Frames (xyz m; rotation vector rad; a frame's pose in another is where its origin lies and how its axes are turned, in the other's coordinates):
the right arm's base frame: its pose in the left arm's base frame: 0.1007 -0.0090 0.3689 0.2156 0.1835 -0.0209
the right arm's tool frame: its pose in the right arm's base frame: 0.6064 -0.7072 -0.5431 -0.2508 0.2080 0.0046
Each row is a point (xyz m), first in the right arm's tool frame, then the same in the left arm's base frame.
Working: the right arm's tool frame: its pose in the left arm's base frame: 0.5712 -0.5837 -0.4128 -0.0328 0.3901 0.0292

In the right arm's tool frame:
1: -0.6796 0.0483 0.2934
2: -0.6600 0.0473 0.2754
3: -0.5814 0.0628 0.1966
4: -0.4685 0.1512 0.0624
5: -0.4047 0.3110 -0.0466
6: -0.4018 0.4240 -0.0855
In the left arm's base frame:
1: 0.0527 -0.5395 0.1158
2: 0.0640 -0.5408 0.0917
3: 0.1062 -0.5265 -0.0114
4: 0.1565 -0.4407 -0.1808
5: 0.1686 -0.2838 -0.3100
6: 0.1526 -0.1723 -0.3501

